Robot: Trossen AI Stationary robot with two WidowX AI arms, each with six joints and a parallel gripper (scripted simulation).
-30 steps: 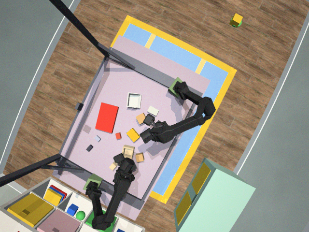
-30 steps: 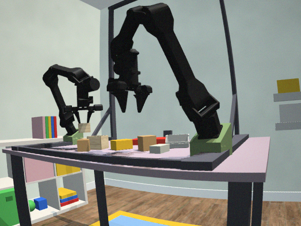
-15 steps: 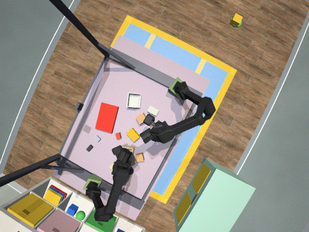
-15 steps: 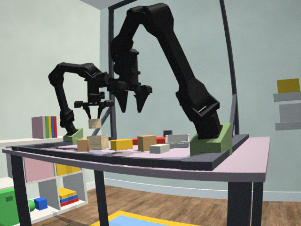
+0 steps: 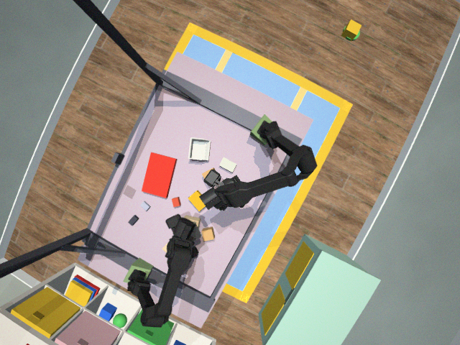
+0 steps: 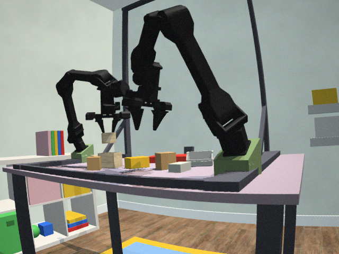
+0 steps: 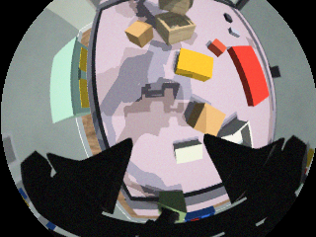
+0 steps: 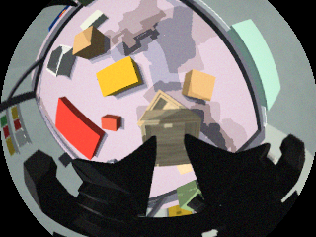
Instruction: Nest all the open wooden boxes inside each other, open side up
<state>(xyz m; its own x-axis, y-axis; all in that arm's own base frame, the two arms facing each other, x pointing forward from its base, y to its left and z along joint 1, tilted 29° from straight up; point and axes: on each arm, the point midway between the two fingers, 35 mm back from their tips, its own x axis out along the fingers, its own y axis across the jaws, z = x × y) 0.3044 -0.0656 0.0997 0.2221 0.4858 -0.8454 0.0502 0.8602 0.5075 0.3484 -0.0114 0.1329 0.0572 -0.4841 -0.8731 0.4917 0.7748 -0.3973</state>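
The tan box is 90 mm ahead of my right hand, 30 mm to the left of it and 140 mm below it. The rest, counted from my right hand: pale block: 60 mm behind, 340 mm to the left, 150 mm below; then flat red slab: 280 mm behind, 80 mm to the left, 150 mm below; then red cube: 130 mm behind, 40 mm to the left, 150 mm below.
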